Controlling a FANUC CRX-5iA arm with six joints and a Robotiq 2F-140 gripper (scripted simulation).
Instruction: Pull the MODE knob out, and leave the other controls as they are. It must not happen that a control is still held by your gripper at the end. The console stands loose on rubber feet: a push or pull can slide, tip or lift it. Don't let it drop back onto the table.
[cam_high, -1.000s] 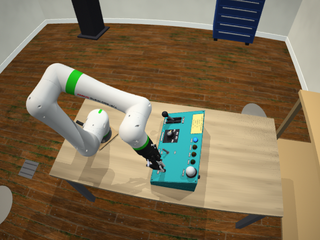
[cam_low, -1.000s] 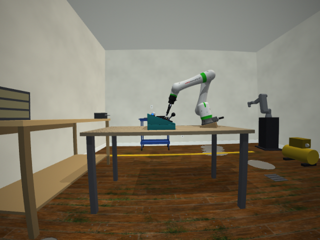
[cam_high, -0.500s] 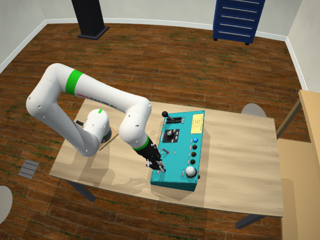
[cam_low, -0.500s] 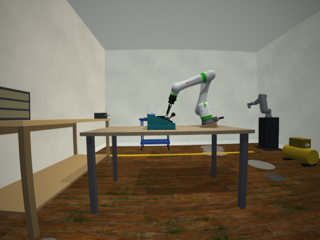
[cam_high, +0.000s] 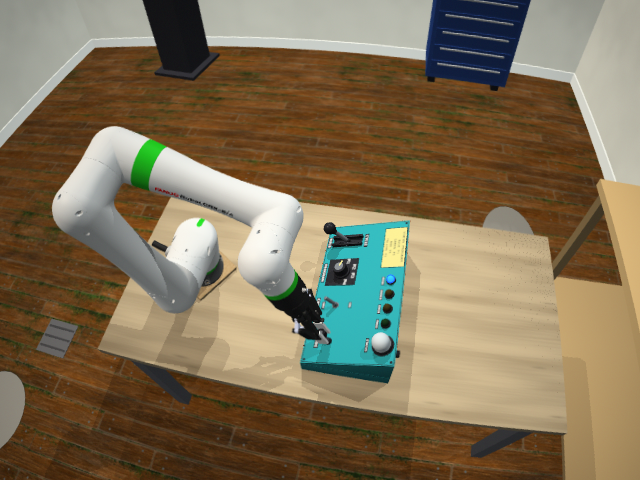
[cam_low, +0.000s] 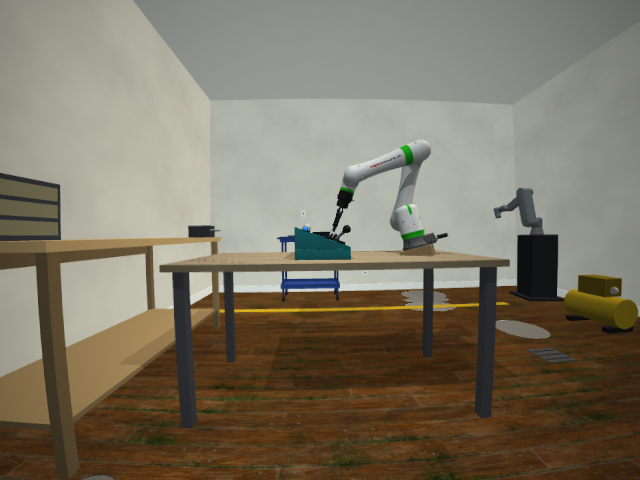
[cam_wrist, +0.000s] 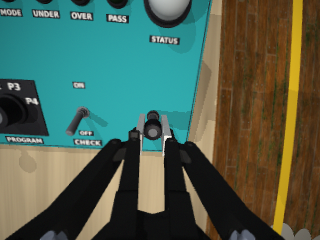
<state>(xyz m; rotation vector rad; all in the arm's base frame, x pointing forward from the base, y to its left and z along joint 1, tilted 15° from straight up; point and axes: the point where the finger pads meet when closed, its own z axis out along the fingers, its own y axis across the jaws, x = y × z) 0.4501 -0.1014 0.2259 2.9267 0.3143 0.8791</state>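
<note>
Now: the black mode knob 20 mm below my hand and 10 mm ahead of it. From my hand the other things lie so: check toggle (120 mm to the left, 40 mm below, 10 mm behind); program rotary selector (250 mm to the left, 40 mm below, 30 mm behind); teal console (180 mm to the left, 50 mm below, 10 mm ahead).
</note>
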